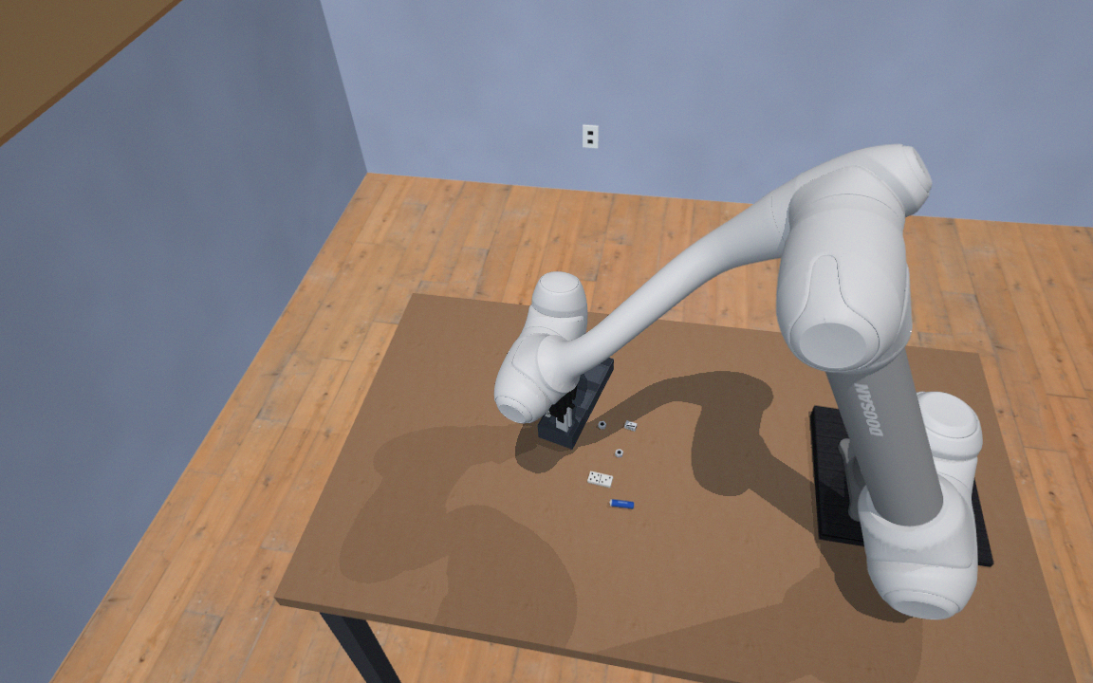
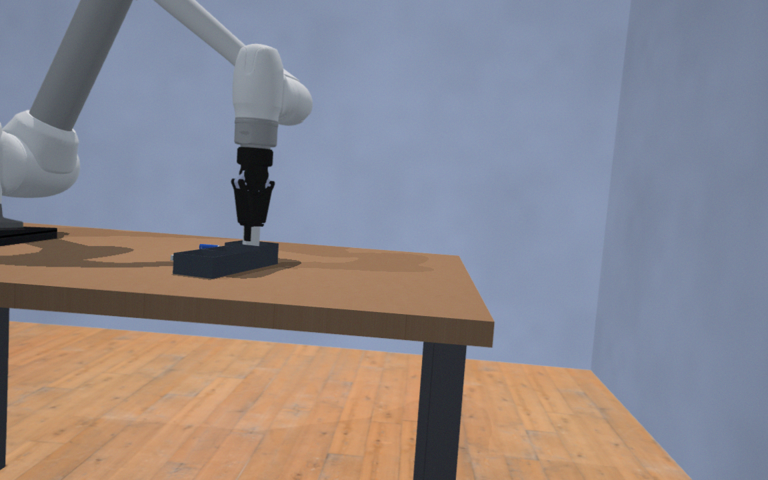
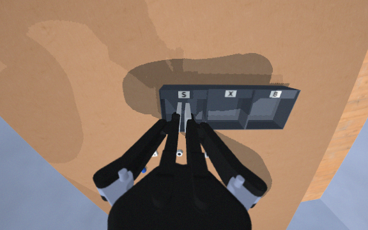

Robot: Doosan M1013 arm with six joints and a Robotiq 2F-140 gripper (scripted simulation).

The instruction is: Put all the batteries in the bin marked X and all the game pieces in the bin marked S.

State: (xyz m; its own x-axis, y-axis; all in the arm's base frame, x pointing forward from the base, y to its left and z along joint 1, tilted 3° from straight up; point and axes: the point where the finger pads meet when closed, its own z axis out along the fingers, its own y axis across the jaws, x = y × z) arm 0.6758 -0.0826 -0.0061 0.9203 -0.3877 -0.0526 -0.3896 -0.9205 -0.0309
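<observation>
The blue battery lies 180 mm to the left of my hand, 140 mm behind it and 40 mm below it. Round my hand: dark three-part bin (80 mm to the right, 30 mm below, 20 mm behind); then white domino (120 mm to the left, 90 mm behind, 40 mm below).
</observation>
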